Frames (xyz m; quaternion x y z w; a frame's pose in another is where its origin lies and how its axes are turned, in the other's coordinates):
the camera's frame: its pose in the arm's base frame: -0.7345 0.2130 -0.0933 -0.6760 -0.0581 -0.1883 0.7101
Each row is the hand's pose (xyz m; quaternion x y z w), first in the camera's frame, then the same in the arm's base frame.
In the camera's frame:
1: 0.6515 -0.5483 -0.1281 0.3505 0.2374 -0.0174 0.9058
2: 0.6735 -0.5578 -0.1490 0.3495 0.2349 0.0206 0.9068
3: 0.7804 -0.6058 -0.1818 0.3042 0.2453 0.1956 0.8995
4: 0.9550 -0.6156 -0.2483 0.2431 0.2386 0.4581 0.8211
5: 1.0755 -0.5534 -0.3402 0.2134 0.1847 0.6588 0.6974
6: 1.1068 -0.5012 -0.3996 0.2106 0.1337 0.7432 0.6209
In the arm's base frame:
1: -0.3453 -0.0441 0.6305 -0.3177 0.0382 -0.3230 0.8906
2: -0.3319 -0.0690 0.6452 -0.3218 0.0622 -0.2946 0.8977
3: -0.2556 -0.1221 0.7236 -0.3572 0.1969 -0.1786 0.8954
4: -0.1094 -0.2205 0.7864 -0.3641 0.3856 0.0235 0.8475
5: 0.0075 -0.3326 0.7614 -0.3234 0.4958 0.2240 0.7742
6: 0.0442 -0.3960 0.7183 -0.2882 0.5216 0.3327 0.7309

